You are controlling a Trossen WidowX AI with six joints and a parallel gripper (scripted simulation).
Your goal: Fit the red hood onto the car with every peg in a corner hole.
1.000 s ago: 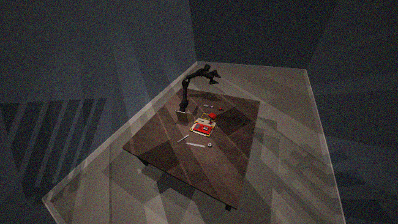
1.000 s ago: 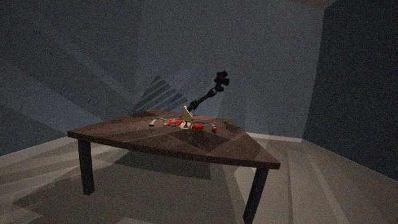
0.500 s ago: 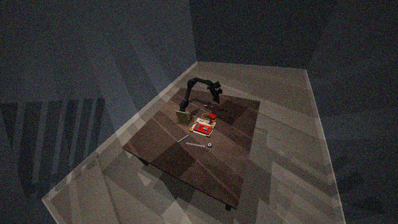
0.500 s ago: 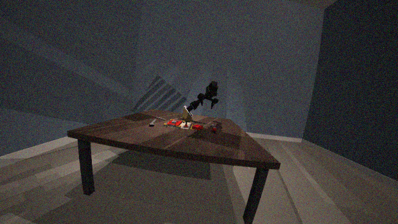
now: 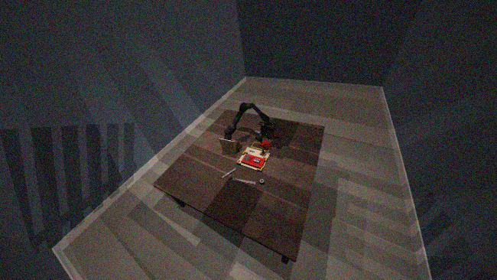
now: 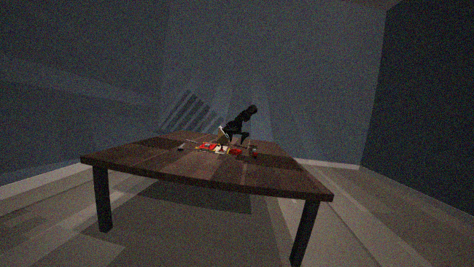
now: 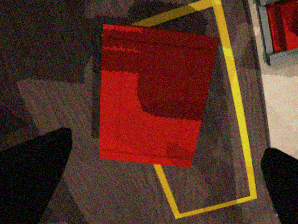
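The red hood is 10 mm to the left of my gripper tip and 60 mm below it. The rest, counted from my gripper tip: ring 140 mm ahead, 390 mm to the right, 70 mm below; then thin grey strip 440 mm to the right, 80 mm below.
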